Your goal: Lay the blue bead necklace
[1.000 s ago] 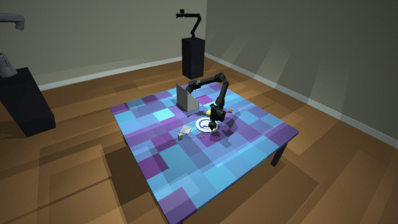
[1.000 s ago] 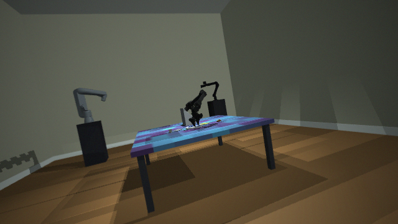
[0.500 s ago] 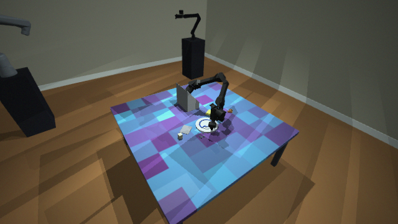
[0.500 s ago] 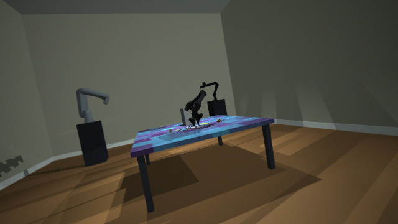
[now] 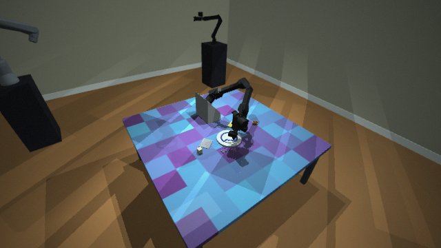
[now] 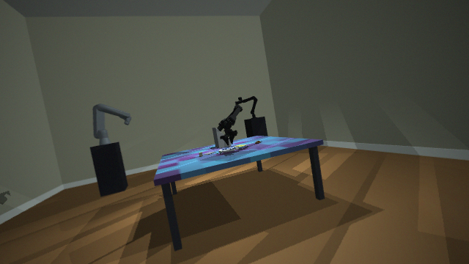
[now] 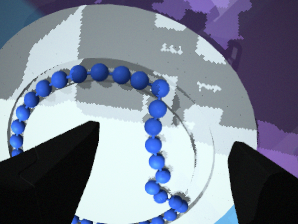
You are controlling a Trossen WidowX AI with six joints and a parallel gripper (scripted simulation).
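The round white bead board lies 6 cm behind my gripper tip and 4 cm below it. The rest, counted from my gripper tip: cream cube 7 cm behind, 28 cm to the right, 4 cm below; then yellow patch 16 cm behind, 16 cm to the left, 5 cm below; then flat grey square 12 cm behind, 18 cm to the right, 5 cm below.
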